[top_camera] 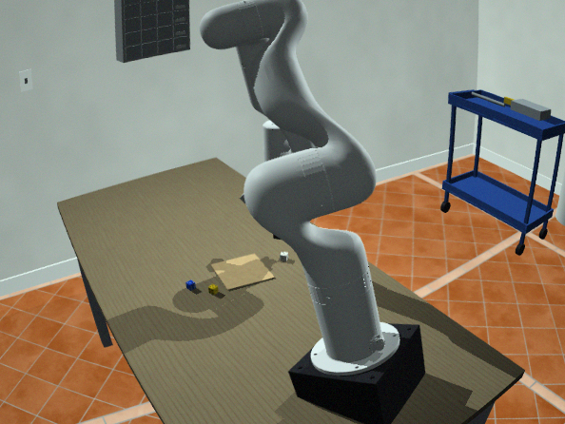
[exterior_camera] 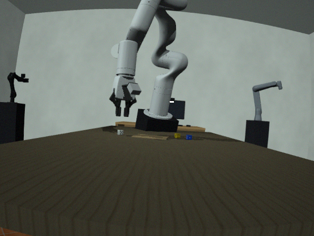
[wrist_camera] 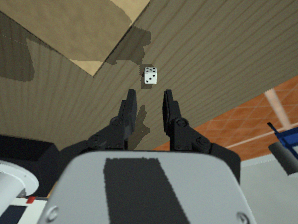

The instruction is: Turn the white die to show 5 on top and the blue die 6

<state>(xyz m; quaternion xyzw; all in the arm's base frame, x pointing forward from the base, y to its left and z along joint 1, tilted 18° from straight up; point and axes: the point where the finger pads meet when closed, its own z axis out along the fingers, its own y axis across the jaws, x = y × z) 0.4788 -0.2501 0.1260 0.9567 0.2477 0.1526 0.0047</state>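
The white die lies 10 mm behind my hand and 90 mm below it. Also, from my hand: tan mat: 20 mm ahead, 130 mm to the left, 100 mm below; yellow die: 250 mm to the left, 90 mm below; blue die: 50 mm ahead, 290 mm to the left, 90 mm below.
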